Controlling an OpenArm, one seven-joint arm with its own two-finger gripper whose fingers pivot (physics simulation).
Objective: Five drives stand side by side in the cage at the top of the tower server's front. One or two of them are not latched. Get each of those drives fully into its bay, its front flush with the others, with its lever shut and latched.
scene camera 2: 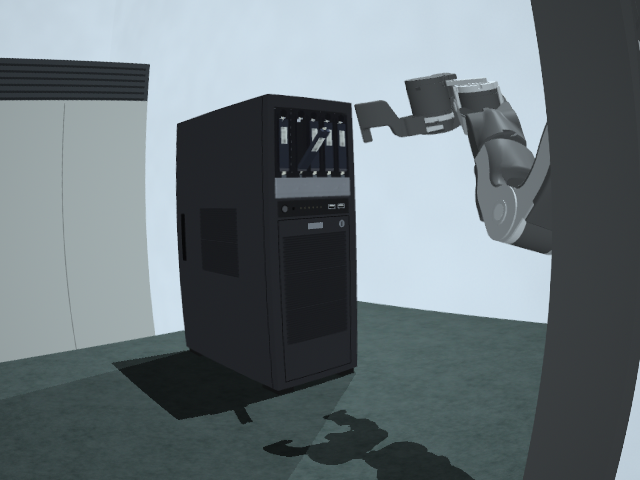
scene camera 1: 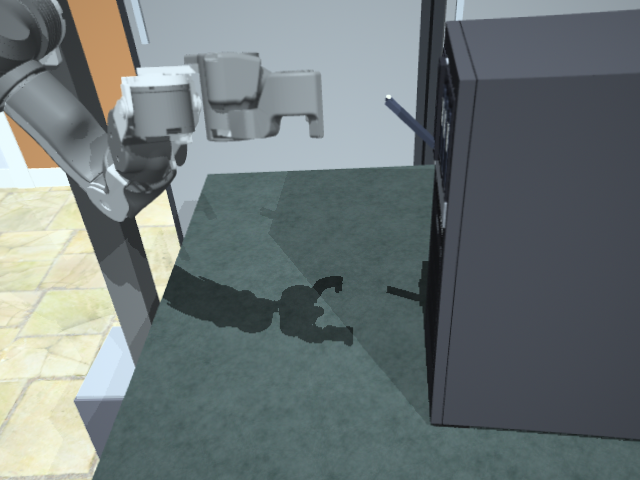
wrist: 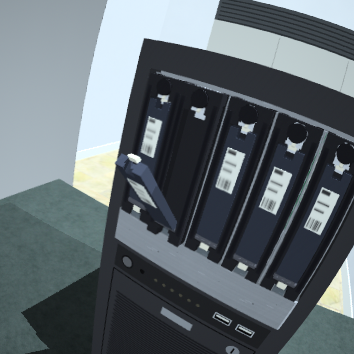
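The tower server (scene camera 1: pixel 542 248) (scene camera 2: pixel 227 299) (wrist: pixel 142 65) has five drives side by side in its top cage. The second drive from the left has its lever (scene camera 1: pixel 410 121) (scene camera 2: pixel 313 149) (wrist: pixel 150 193) swung out, hinged at the bottom and slanting up and outward. Whether this drive's body is flush cannot be told. The other four levers, such as the middle one (scene camera 2: pixel 314 139) (wrist: pixel 225 195), lie shut against their drives. My gripper (scene camera 1: pixel 316 130) (scene camera 2: pixel 367 135) is open and empty, in front of the cage at about lever height, apart from the lever. Its fingers do not show in the wrist view.
The tower stands on a green table top (scene camera 1: pixel 248 392) (scene camera 2: pixel 444 361) (wrist: pixel 50 220). A silver strip (scene camera 2: pixel 312 188) (wrist: pixel 200 270) runs below the cage. A dark post (scene camera 2: pixel 584 258) stands at the right in scene camera 2, beside the arm. A pale cabinet (scene camera 2: pixel 77 217) stands behind the tower.
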